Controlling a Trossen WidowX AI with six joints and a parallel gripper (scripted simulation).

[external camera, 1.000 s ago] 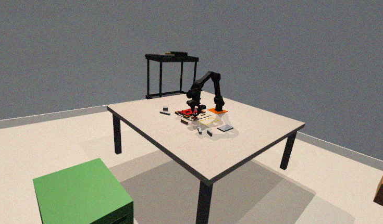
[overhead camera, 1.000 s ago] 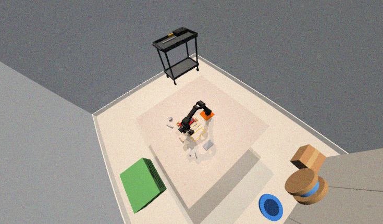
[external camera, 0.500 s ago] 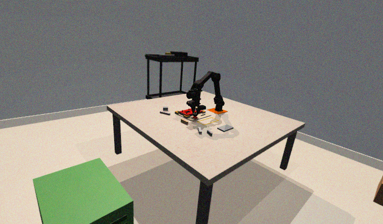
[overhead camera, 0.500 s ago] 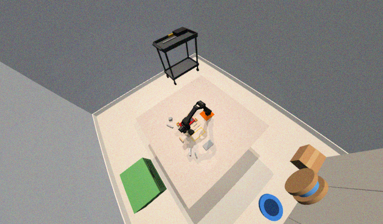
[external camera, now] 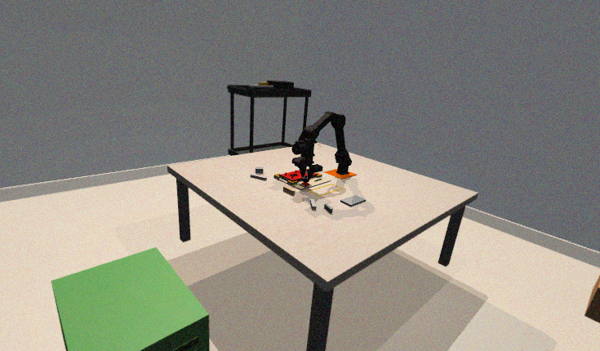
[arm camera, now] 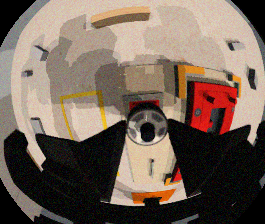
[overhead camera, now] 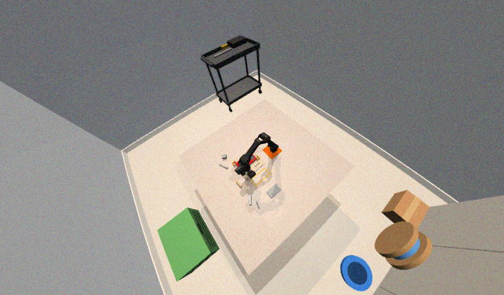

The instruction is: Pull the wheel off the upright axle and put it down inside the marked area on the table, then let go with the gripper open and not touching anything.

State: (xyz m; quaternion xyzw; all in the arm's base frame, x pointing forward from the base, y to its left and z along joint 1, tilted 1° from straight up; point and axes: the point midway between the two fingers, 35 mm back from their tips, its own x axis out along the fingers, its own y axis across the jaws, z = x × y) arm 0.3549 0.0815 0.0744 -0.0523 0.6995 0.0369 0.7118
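My gripper tip is now 10 mm above the upright axle.
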